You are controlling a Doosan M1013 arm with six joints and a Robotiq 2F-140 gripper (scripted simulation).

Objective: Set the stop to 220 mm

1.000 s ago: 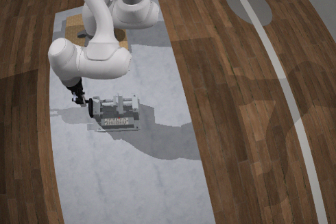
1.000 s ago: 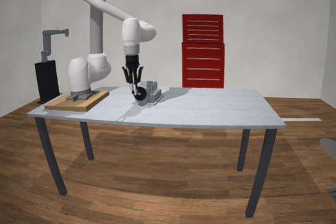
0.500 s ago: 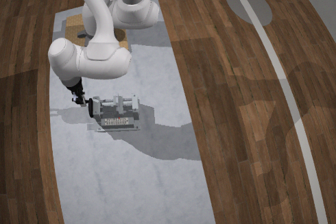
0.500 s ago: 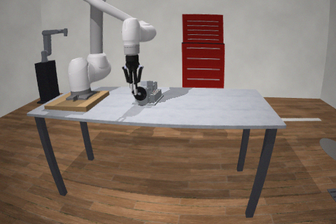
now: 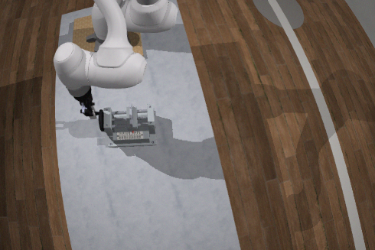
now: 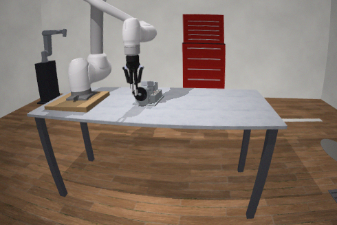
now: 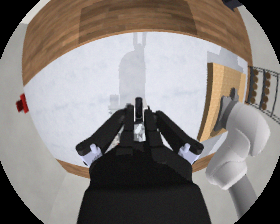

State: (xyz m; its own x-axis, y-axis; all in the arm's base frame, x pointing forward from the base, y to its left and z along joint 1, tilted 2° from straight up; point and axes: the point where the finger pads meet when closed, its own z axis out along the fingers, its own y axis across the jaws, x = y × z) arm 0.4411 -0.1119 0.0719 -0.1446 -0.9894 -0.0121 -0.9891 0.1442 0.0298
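The black handwheel is 2 cm to the left of my hand, 2 cm below it and 1 cm ahead of it. Also, from my hand: grey stop fixture: 16 cm to the left, 6 cm ahead, 2 cm below.
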